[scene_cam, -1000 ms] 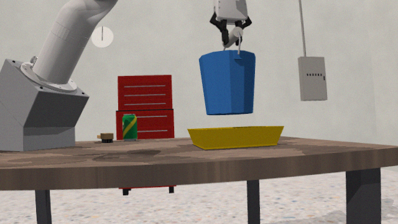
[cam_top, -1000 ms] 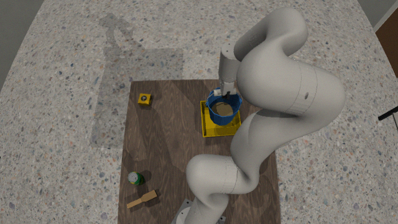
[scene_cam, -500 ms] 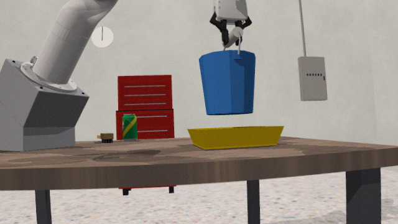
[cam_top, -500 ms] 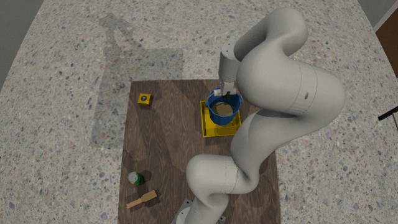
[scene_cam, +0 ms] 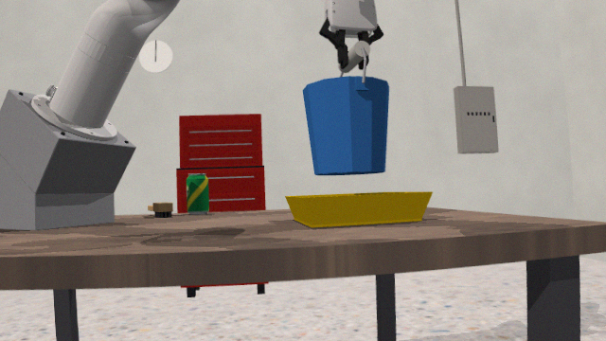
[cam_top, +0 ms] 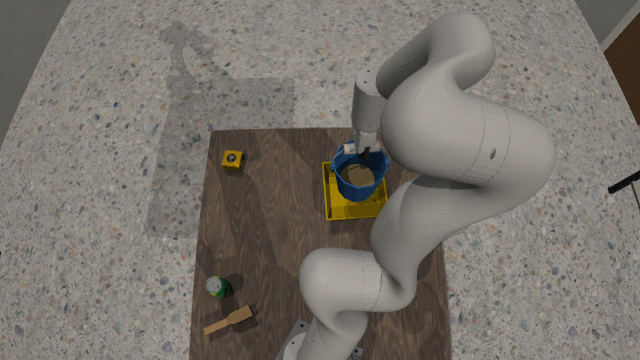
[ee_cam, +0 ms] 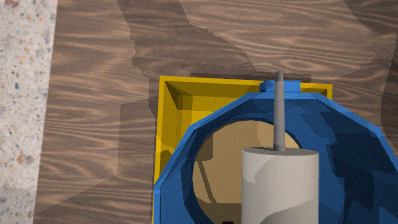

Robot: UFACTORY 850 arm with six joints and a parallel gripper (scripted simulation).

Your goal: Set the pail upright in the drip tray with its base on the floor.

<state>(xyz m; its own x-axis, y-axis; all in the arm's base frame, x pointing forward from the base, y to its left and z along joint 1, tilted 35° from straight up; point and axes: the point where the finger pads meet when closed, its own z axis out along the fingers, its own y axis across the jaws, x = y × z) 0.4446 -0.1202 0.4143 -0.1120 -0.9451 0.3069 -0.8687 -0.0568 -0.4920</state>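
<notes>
Now: hand 1 cm past the blue pail and 9 cm above it. The rest, counted from my hand: yellow drip tray 2 cm behind, 31 cm below; then pail handle 1 cm behind, 3 cm below.
</notes>
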